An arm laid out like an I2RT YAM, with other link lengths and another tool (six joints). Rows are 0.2 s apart.
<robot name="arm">
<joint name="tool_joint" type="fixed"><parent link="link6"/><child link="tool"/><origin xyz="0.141 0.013 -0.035" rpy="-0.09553 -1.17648 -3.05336"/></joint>
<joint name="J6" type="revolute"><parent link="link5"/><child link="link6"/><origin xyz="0.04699 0 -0.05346" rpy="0 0 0"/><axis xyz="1 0 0"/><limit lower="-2.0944" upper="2.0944"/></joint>
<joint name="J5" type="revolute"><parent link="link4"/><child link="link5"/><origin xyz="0.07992 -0.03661 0.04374" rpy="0 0 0"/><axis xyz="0 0 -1"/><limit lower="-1.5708" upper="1.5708"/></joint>
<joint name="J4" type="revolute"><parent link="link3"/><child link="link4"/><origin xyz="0.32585 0.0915 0.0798" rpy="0 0 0"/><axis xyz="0 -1 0"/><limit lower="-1.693" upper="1.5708"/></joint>
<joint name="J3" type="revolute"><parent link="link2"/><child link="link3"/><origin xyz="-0.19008 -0.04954 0" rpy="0 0 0"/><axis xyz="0 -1 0"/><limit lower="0" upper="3.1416"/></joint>
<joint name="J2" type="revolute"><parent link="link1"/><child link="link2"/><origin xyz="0.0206 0.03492 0.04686" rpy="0 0 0"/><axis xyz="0 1 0"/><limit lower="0" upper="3.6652"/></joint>
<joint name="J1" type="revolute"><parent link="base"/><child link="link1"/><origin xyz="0 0 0.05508" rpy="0 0 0"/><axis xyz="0 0 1"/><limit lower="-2.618" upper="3.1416"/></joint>
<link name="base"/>
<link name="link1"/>
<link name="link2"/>
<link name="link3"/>
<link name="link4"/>
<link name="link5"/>
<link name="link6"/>
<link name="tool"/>
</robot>
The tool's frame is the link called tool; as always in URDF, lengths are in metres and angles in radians.
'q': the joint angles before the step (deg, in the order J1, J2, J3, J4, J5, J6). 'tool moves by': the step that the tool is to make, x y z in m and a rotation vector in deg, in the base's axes. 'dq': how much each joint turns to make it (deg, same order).
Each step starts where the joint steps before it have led.
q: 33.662, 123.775, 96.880, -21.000, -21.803, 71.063
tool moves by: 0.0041, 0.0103, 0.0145, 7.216, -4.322, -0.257
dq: 0.004, -3.343, -7.132, 12.573, -2.295, 3.036
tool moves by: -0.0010, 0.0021, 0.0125, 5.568, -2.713, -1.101
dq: -0.001, -3.543, -6.834, 10.093, -0.934, 3.500
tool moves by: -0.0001, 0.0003, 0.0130, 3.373, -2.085, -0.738
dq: -0.003, -2.326, -3.642, 5.764, -0.192, 1.985
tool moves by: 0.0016, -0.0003, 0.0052, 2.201, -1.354, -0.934
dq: -0.001, -0.835, -2.197, 4.356, 0.356, 1.527
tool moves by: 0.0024, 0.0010, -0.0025, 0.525, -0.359, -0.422
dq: 0.040, 0.807, 0.009, 1.575, 0.322, 0.449
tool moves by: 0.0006, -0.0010, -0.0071, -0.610, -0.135, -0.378
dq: 0.046, 0.540, -0.243, 0.396, 0.626, -0.391
